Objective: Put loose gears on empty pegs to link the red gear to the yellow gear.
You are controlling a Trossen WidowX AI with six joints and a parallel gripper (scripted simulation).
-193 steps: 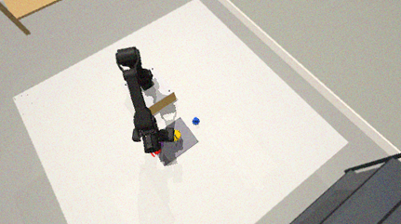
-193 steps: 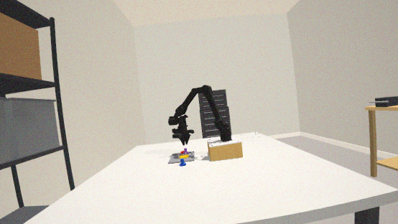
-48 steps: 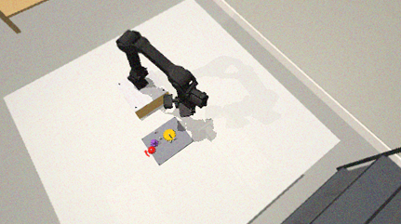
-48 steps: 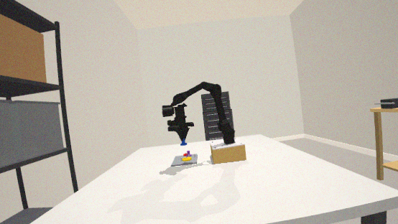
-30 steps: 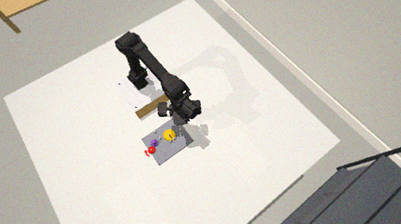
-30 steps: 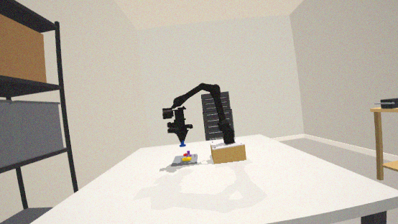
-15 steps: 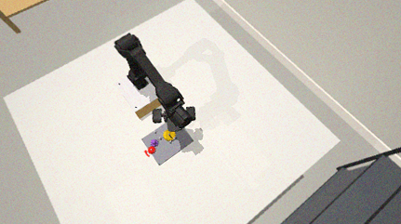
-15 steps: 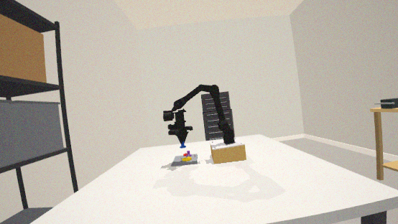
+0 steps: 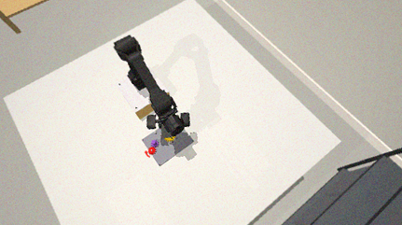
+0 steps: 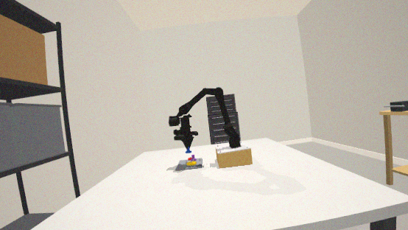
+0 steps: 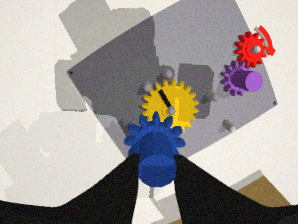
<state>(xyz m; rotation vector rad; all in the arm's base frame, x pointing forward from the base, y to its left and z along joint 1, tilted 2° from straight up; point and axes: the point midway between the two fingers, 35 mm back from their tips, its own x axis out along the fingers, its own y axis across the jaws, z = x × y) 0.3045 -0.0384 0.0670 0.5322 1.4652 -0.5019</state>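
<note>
Now: gripper tip 10 cm to the left of the purple gear, 10 cm above it and 3 cm past it. The rest, counted from my gripper tip: red gear: 14 cm to the right, 10 cm below, 1 cm behind; then blue gear: 1 cm below; then yellow gear: 10 cm below, 2 cm to the right, 1 cm behind.
</note>
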